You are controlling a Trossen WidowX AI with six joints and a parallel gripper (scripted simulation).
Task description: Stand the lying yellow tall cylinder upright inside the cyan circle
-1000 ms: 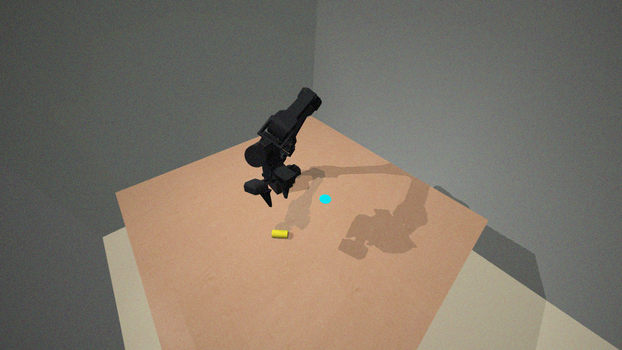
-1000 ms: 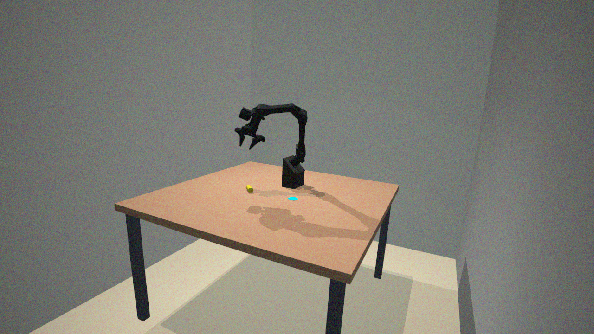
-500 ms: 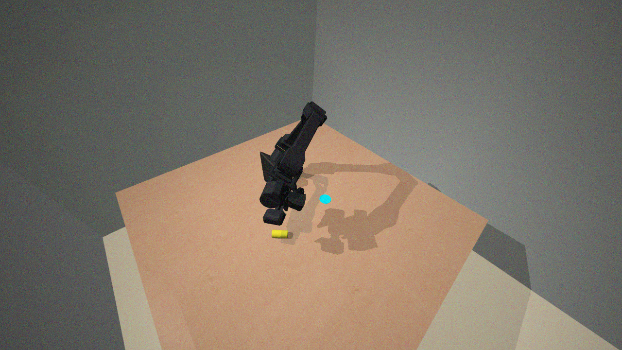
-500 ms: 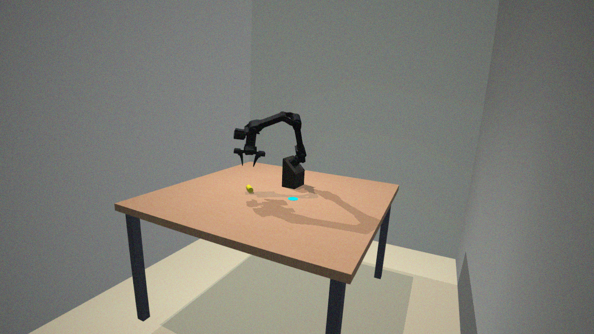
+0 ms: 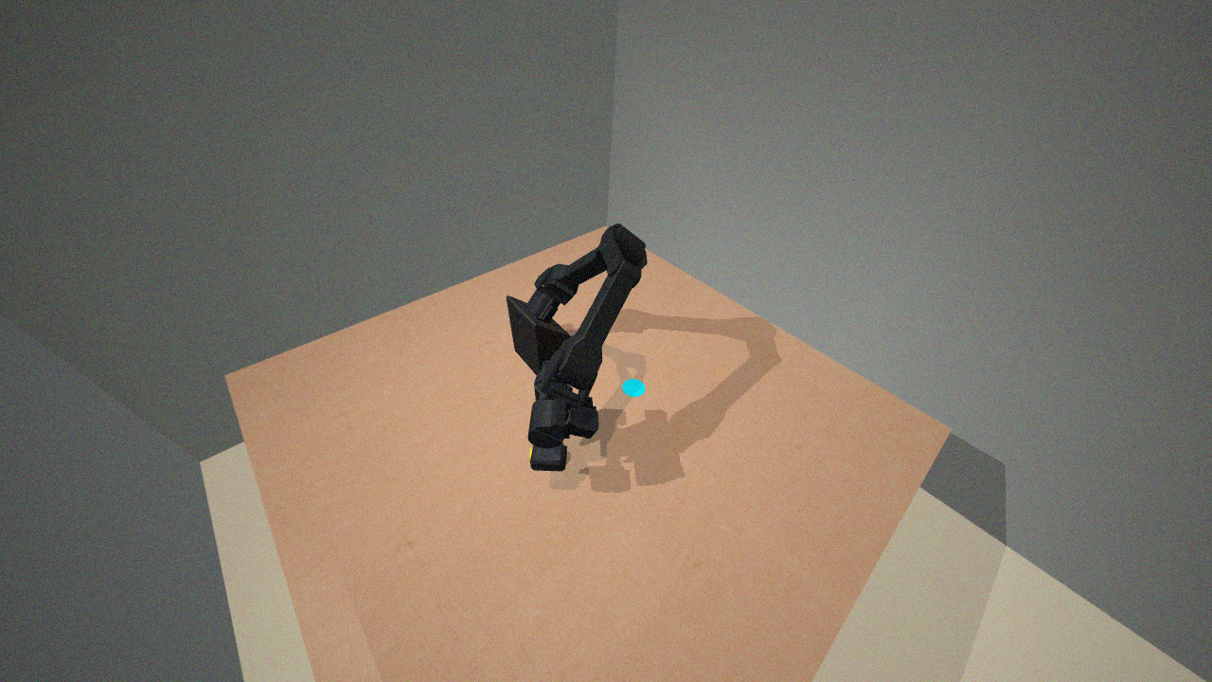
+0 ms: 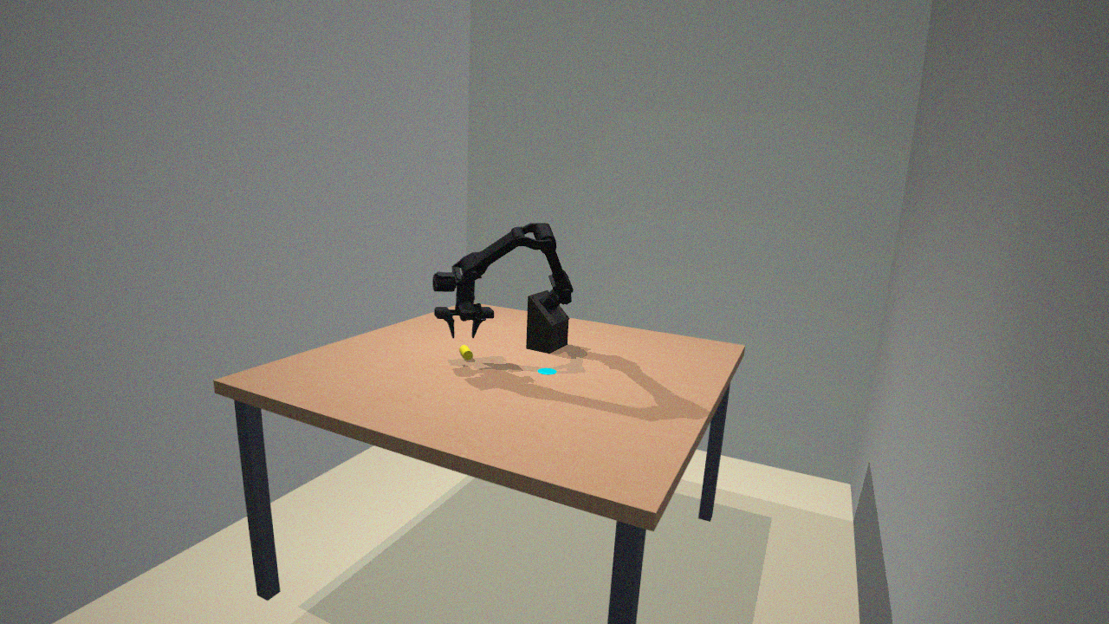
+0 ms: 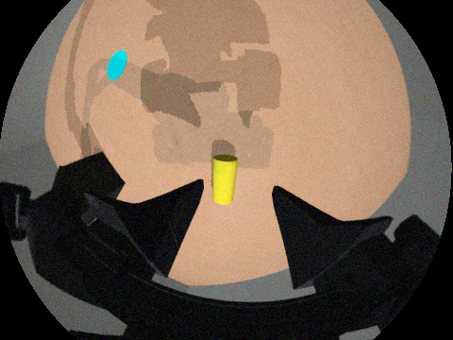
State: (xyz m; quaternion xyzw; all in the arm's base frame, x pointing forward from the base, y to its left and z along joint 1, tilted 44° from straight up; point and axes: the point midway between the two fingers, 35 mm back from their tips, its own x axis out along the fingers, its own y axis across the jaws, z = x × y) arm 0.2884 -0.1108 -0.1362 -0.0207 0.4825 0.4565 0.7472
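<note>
My gripper tip is now 30 mm past the yellow tall cylinder, 10 mm to the left of it and 60 mm above it. From my gripper tip the other things lie so: cyan circle: 40 mm behind, 290 mm to the left, 70 mm below.
</note>
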